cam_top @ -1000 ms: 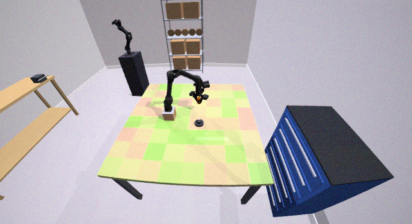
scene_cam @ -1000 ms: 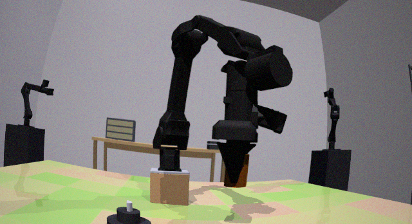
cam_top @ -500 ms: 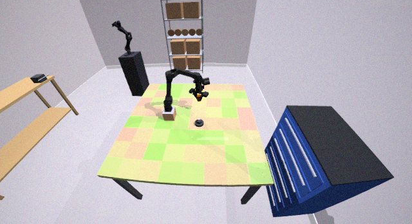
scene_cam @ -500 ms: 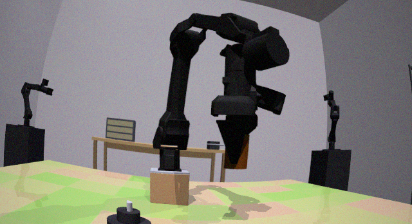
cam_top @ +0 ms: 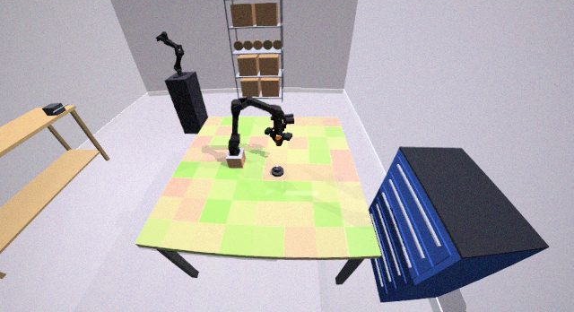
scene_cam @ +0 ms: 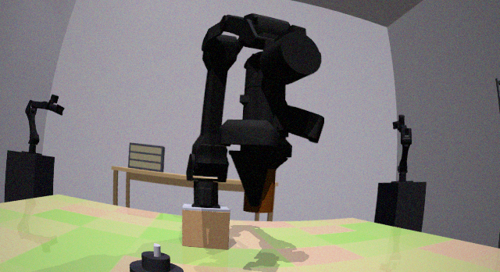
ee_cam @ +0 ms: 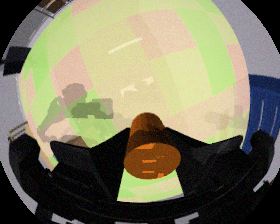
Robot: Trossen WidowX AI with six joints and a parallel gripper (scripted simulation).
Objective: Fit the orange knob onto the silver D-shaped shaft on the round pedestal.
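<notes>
My gripper tip is 14 cm to the left of the round black pedestal and 10 cm above it. The rest, counted from my gripper tip: orange knob: 3 cm above.
</notes>
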